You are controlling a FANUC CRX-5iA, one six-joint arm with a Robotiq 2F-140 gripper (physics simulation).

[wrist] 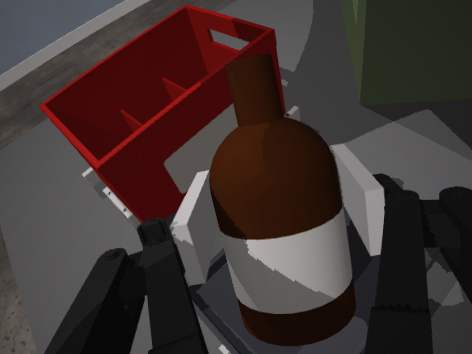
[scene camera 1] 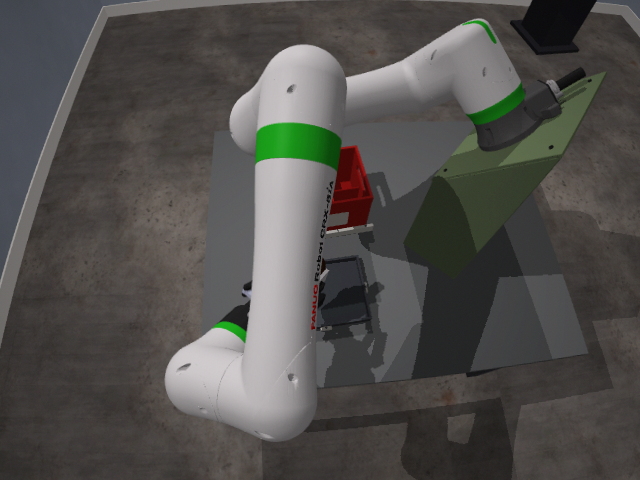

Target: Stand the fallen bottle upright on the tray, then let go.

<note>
I see my gripper (wrist: 273, 181) and a brown bottle (wrist: 274, 184).
</note>
